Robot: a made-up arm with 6 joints.
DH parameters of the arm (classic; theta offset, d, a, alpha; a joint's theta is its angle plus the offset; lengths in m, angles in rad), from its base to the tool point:
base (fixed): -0.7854 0 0.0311 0
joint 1: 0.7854 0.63 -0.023 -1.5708
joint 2: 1.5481 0 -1.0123 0
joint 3: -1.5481 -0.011 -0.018 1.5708
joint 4: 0 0.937 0.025 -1.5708
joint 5: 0 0.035 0.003 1.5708
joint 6: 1.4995 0 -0.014 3.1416
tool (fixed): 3.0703 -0.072 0 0
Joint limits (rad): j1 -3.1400..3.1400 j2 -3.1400..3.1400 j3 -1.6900..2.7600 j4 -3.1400..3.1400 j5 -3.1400..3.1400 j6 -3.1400..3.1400
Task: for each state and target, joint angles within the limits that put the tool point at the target. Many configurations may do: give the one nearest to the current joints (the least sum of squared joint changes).
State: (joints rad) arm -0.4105 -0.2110 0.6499 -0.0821 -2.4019 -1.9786
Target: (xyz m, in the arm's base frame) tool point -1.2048 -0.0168 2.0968
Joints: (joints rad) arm 0.0218 -0.7297 0.1677 -0.0433 -2.1750 -1.9970
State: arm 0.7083 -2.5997 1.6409 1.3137 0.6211 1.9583
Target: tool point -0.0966 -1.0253 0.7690
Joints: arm 1.5279 -2.4377 2.1129 1.2854 0.5897 1.9512
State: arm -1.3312 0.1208 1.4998 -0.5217 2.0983 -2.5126
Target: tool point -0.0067 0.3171 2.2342
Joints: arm -1.5132 -0.6902 0.9897 -0.4685 2.1234 -2.5187
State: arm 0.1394 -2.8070 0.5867 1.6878 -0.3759 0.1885
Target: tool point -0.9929 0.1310 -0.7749
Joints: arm -0.1604 -3.0417 1.1058 1.6815 -0.3844 0.1849
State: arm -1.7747 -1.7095 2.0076 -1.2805 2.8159 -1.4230
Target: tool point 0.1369 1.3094 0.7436
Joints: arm -1.7006 -2.1857 1.5434 -1.3093 2.8205 -1.4155
